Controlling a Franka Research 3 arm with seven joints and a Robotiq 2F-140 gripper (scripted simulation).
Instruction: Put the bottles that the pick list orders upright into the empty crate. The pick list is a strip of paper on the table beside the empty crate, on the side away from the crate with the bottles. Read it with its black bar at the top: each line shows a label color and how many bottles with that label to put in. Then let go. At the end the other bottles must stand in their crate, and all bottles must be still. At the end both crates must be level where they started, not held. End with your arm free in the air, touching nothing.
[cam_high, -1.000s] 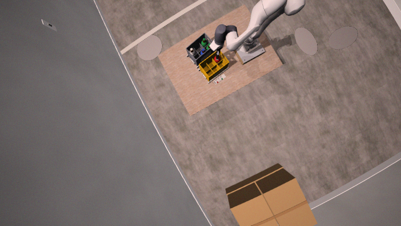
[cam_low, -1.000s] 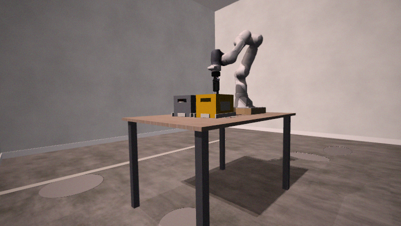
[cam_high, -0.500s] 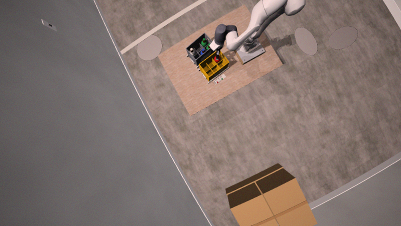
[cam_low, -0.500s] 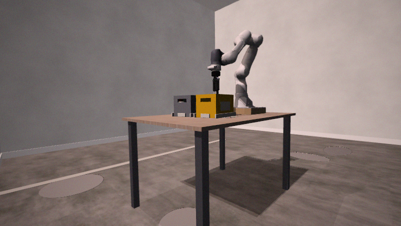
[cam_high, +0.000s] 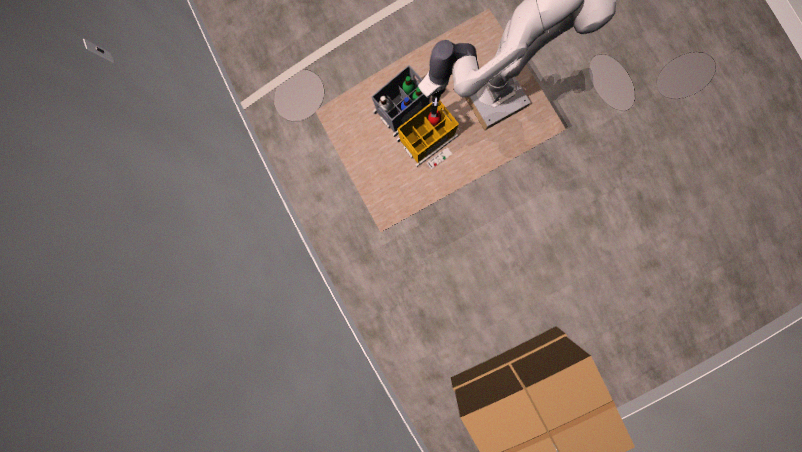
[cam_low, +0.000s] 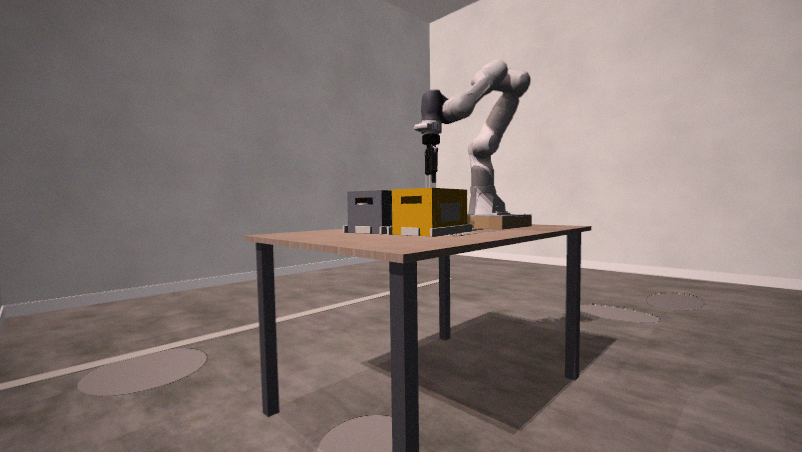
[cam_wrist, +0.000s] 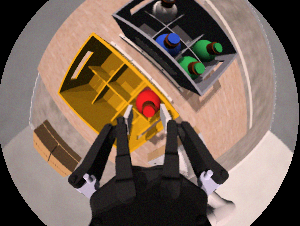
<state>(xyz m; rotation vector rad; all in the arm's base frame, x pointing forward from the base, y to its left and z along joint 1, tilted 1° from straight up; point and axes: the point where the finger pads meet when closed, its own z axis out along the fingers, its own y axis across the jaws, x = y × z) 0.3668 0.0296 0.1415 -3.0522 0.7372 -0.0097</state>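
Right now the white bottle is 23 cm ahead of my hand, 19 cm to the right of it and 12 cm below it. Also, from my hand: blue bottle 13 cm to the right, 12 cm below, 11 cm ahead; then yellow crate 12 cm below, 7 cm to the left, 6 cm ahead; then red bottle 12 cm below, 1 cm behind.
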